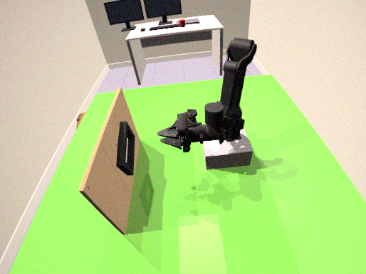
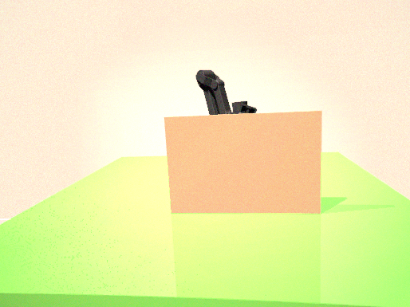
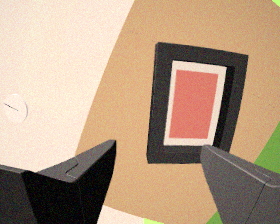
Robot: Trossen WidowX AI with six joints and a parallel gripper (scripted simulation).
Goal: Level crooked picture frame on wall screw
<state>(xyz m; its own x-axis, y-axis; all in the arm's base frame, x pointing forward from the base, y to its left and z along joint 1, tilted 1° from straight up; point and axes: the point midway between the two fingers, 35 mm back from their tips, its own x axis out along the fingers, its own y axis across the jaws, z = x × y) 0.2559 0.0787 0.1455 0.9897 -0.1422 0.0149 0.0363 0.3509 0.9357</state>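
The picture frame is 14 cm ahead of my gripper tip, 4 cm to the right of it and 6 cm below it. From my gripper tip the other things lie so: tan wall board 15 cm ahead, 2 cm to the right, 8 cm below.
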